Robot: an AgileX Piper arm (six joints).
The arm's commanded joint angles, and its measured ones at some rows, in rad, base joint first. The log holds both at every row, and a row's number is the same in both.
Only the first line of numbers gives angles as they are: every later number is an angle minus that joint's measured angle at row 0.
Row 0, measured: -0.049 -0.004 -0.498 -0.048 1.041 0.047
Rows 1 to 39, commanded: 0.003 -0.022 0.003 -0.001 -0.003 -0.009; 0.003 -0.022 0.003 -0.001 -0.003 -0.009; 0.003 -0.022 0.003 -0.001 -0.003 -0.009; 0.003 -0.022 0.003 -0.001 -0.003 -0.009; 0.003 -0.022 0.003 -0.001 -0.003 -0.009; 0.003 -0.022 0.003 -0.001 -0.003 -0.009; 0.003 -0.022 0.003 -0.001 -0.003 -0.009; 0.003 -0.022 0.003 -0.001 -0.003 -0.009; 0.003 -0.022 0.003 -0.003 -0.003 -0.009; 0.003 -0.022 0.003 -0.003 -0.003 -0.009; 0.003 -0.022 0.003 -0.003 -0.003 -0.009; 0.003 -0.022 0.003 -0.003 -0.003 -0.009; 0.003 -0.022 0.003 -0.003 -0.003 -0.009; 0.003 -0.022 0.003 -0.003 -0.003 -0.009; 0.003 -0.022 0.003 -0.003 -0.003 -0.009; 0.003 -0.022 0.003 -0.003 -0.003 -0.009; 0.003 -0.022 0.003 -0.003 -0.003 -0.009; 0.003 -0.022 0.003 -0.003 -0.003 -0.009; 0.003 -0.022 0.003 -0.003 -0.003 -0.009; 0.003 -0.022 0.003 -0.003 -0.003 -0.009; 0.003 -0.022 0.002 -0.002 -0.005 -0.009; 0.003 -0.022 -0.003 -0.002 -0.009 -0.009; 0.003 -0.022 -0.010 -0.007 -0.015 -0.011; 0.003 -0.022 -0.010 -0.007 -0.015 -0.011; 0.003 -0.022 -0.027 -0.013 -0.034 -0.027; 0.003 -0.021 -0.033 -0.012 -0.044 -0.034; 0.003 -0.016 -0.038 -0.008 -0.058 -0.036; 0.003 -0.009 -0.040 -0.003 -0.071 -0.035; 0.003 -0.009 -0.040 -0.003 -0.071 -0.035; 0.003 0.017 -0.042 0.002 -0.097 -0.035; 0.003 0.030 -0.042 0.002 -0.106 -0.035; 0.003 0.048 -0.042 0.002 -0.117 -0.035; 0.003 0.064 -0.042 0.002 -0.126 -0.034; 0.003 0.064 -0.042 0.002 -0.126 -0.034; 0.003 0.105 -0.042 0.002 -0.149 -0.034; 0.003 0.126 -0.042 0.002 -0.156 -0.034; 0.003 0.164 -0.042 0.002 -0.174 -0.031; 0.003 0.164 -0.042 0.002 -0.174 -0.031; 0.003 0.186 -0.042 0.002 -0.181 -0.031
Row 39, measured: 0.000 0.141 -0.035 -0.001 -0.142 -0.026
